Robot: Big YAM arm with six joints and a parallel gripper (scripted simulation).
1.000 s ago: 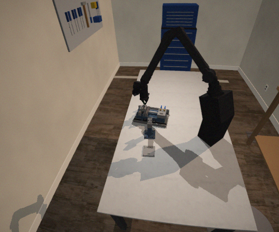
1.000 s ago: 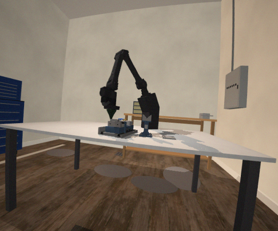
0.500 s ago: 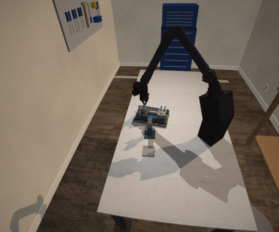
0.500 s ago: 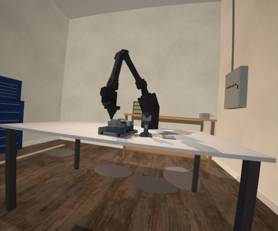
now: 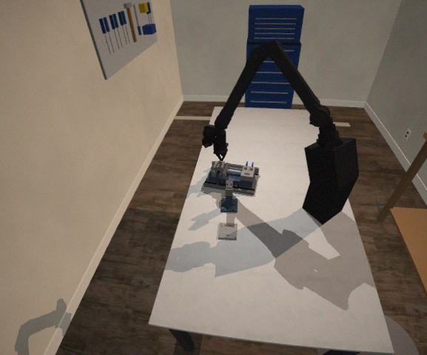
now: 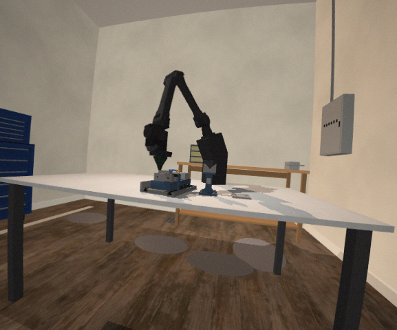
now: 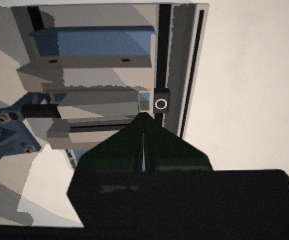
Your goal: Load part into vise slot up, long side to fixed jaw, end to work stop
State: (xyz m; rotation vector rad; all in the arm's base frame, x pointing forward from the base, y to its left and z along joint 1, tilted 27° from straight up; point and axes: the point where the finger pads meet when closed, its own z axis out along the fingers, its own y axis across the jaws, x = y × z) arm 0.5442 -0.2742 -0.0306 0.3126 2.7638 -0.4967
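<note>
The part lies 3 cm to the left of my hand, 2 cm below it and 1 cm ahead of it. From my hand the other things lie so: moving jaw (5 cm to the left, 4 cm below, 2 cm behind); fixed jaw (4 cm below, 4 cm ahead, 3 cm to the left); work stop rod (9 cm to the left, 3 cm below, 2 cm ahead).
</note>
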